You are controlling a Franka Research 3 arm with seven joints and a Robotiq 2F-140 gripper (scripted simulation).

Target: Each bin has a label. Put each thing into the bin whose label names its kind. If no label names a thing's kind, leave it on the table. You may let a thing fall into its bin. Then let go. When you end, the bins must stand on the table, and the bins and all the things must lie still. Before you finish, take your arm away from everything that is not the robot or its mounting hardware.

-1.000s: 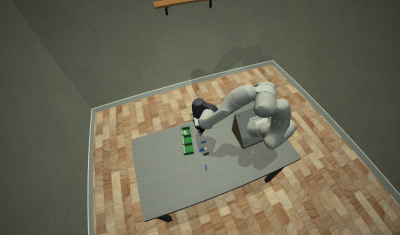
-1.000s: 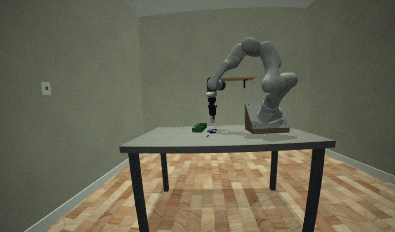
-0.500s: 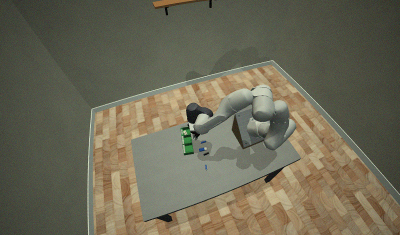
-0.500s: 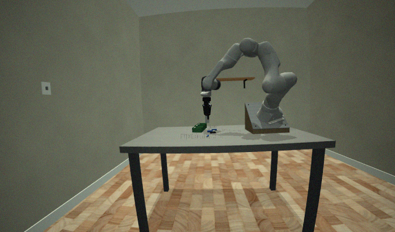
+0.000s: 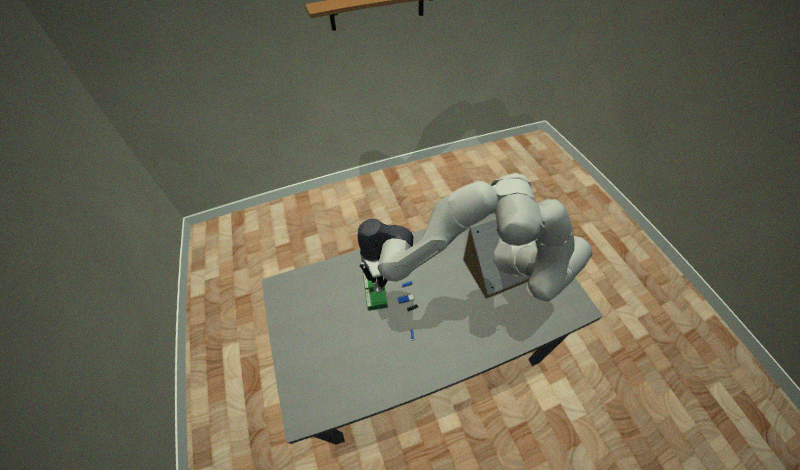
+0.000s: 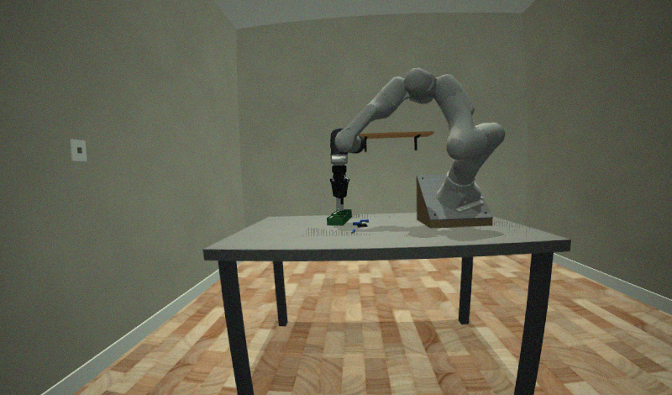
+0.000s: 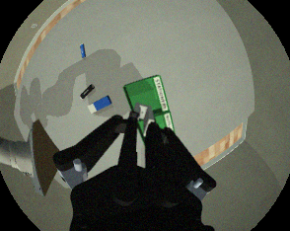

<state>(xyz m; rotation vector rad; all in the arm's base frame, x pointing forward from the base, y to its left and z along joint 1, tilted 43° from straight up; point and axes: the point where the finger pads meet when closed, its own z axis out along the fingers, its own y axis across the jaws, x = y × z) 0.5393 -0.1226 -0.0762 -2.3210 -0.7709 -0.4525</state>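
My gripper is now 10 cm past the blue-and-white piece, 10 cm above it and 6 cm to the right of it. The rest, counted from my hand: green bin 8 cm to the right, 8 cm below; black piece 11 cm to the left, 10 cm below, 10 cm behind; pale grey piece 3 cm below.
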